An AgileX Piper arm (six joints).
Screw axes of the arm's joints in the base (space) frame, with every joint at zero. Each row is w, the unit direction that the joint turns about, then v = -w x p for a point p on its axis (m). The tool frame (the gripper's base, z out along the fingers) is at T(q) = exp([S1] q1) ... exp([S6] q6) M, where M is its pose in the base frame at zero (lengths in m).
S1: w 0 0 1 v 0 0 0
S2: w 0 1 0 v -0.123 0 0
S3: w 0 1 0 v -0.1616 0 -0.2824
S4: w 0.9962 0 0.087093 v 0 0.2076 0
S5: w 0 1 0 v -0.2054 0 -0.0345
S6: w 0.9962 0 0.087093 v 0 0.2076 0
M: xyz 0.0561 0 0.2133 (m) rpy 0 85 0 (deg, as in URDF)
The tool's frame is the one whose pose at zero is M.
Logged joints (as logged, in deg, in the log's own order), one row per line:
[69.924 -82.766 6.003 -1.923 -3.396 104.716]
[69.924 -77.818 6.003 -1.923 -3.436 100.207]
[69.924 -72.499 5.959 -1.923 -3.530 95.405]
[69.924 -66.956 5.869 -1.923 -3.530 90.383]
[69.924 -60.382 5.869 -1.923 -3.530 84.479]
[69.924 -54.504 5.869 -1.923 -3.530 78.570]
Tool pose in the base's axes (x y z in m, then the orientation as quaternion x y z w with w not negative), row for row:
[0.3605 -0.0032 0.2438 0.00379 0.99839 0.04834 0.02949]
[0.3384 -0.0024 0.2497 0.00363 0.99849 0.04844 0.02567]
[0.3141 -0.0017 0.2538 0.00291 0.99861 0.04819 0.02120]
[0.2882 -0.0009 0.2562 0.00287 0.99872 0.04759 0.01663]
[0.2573 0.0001 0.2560 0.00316 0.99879 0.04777 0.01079]
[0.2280 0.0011 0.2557 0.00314 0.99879 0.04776 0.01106]
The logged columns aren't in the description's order. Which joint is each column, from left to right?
Columns, left to right: q5, q3, q4, q1, q6, q2.
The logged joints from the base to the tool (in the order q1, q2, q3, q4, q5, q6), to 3 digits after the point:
[-1.923 104.716 -82.766 6.003 69.924 -3.396]
[-1.923 100.207 -77.818 6.003 69.924 -3.436]
[-1.923 95.405 -72.499 5.959 69.924 -3.530]
[-1.923 90.383 -66.956 5.869 69.924 -3.530]
[-1.923 84.479 -60.382 5.869 69.924 -3.530]
[-1.923 78.570 -54.504 5.869 69.924 -3.530]

